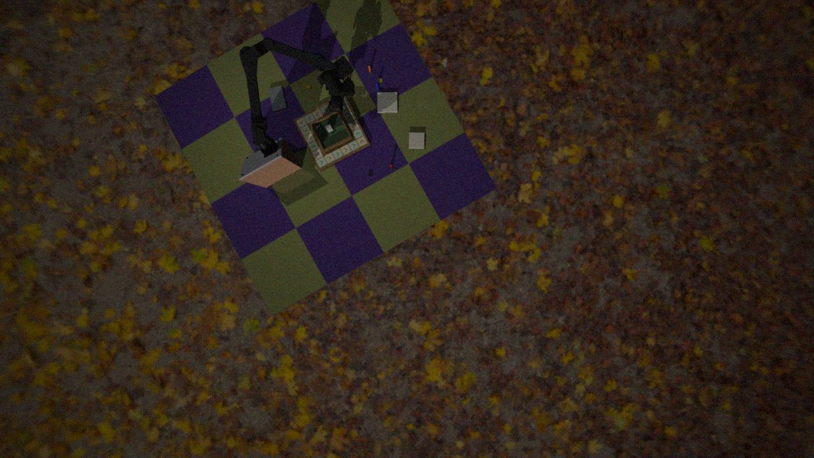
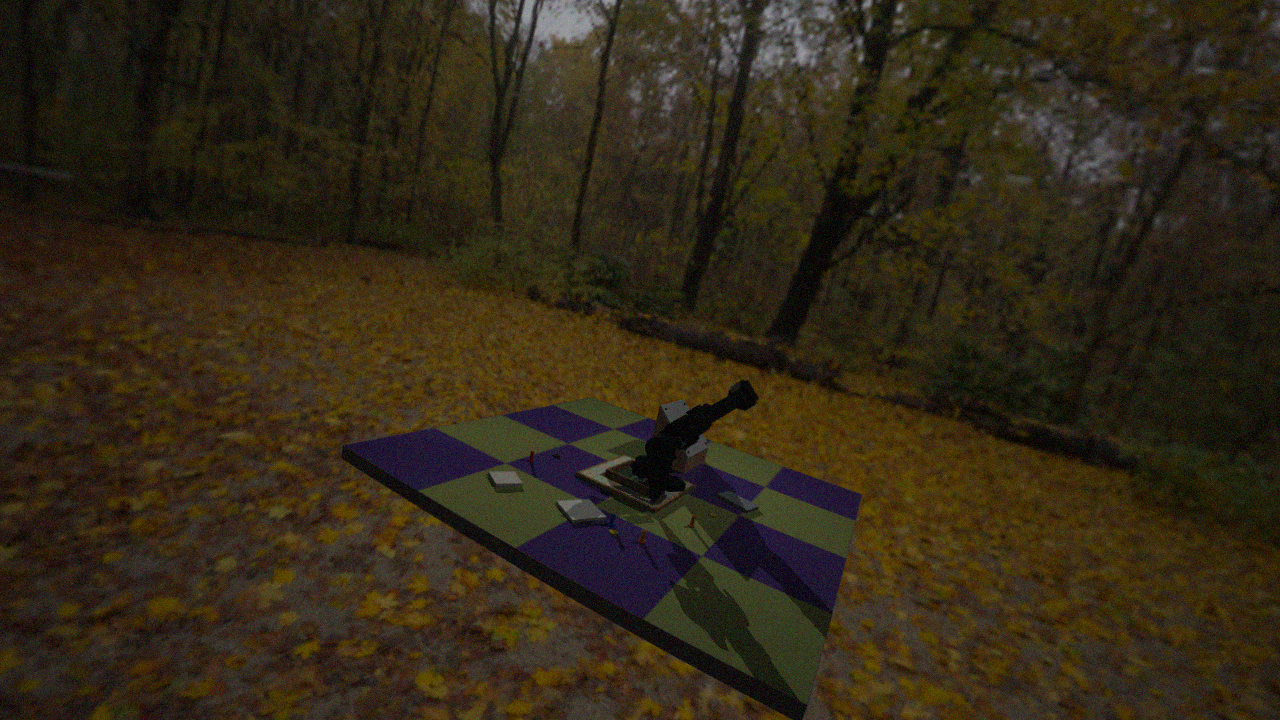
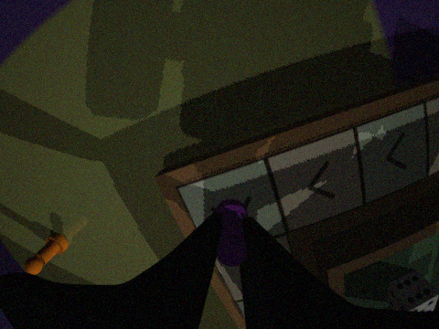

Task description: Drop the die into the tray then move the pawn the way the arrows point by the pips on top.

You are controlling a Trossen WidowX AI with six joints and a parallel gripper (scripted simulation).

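The white die lies 11 cm behind my gripper tip and 11 cm to the right of it. The rest, counted from my gripper tip: grey card 29 cm behind, 15 cm to the left, 2 cm below; then green dice tray 11 cm behind, 12 cm to the right, 1 cm below; then purple pawn 1 cm above.
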